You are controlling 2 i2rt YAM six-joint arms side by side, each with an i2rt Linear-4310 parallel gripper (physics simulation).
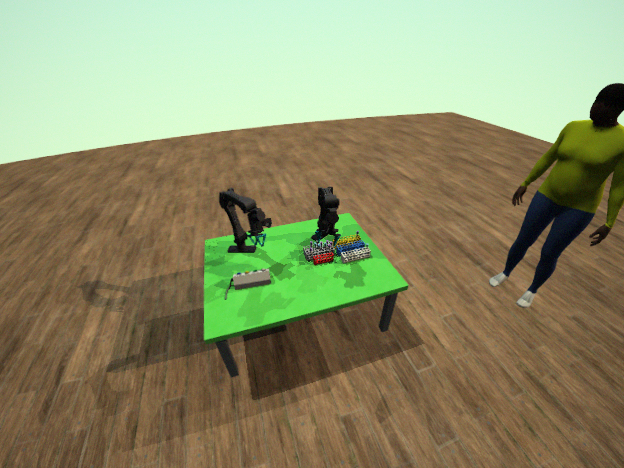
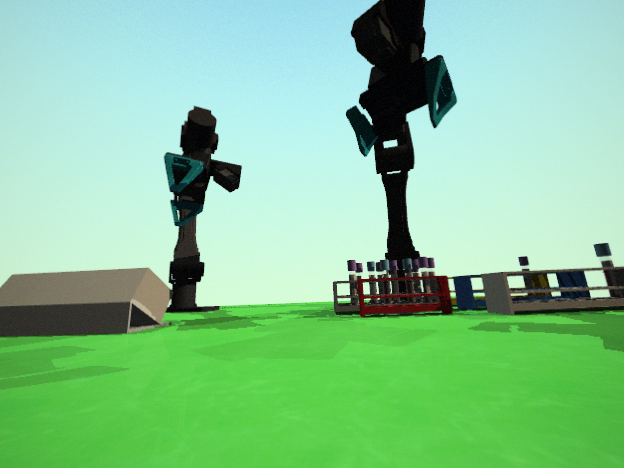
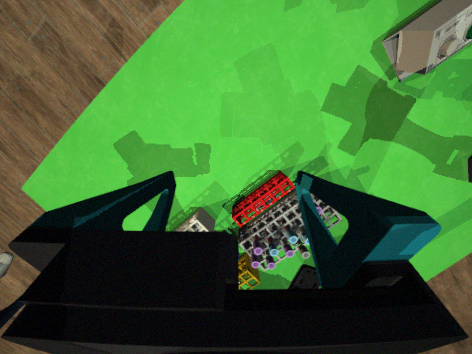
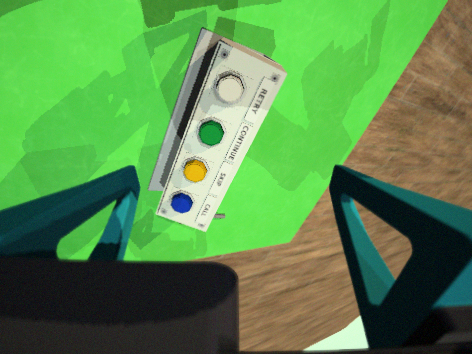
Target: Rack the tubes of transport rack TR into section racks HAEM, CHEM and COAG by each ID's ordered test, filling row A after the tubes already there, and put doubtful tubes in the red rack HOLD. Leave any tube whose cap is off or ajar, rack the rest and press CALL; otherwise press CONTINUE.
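Frame: origin at the left arm's base, x ahead, y left, z up, level; centimetres.
Seen in the pictures: left gripper, fingertip midpoint: (image 1: 326,244) (image 2: 395,140) (image 3: 235,177); right gripper, fingertip midpoint: (image 1: 259,245) (image 2: 176,210) (image 4: 234,176); left arm's base, link origin: (image 1: 322,234); right arm's base, link origin: (image 1: 242,249) (image 2: 182,311).
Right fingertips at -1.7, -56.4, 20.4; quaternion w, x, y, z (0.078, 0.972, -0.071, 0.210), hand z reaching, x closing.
Offsets run from my right fingertips to a thing's top centre, as dx, dy, dz. Level surfaces: height alone.
Grey transport rack (image 1: 308,253) (image 3: 272,220) holds several upright tubes with purple and pale blue caps. Red rack @(+23.5, +32.5, -14.6) (image 1: 323,258) (image 2: 446,294) (image 3: 262,197) stands against its front, with no tube seen in it. Yellow @(+23.2, +58.0, -14.6) (image 1: 347,240) (image 3: 246,274), blue @(+29.9, +53.9, -14.6) (image 1: 351,247) (image 2: 463,292) and white @(+37.0, +50.2, -14.6) (image 1: 355,254) (image 2: 496,293) section racks stand to the right. IDs are too small to read. My left gripper (image 1: 326,237) (image 2: 400,137) (image 3: 235,177) is open and empty above the transport rack. My right gripper (image 1: 257,240) (image 2: 176,205) (image 4: 234,176) is open and empty, away from the racks.
The button box @(+3.4, -11.0, -12.0) (image 1: 251,278) (image 2: 75,292) (image 4: 219,110) stands at the table's left front, with a blue CALL button @(-2.6, -16.0, -12.9) (image 4: 181,202) and a green CONTINUE button @(+2.9, -7.7, -12.9) (image 4: 211,132). A person (image 1: 579,171) stands on the floor right of the table @(dz -20.3) (image 1: 302,302).
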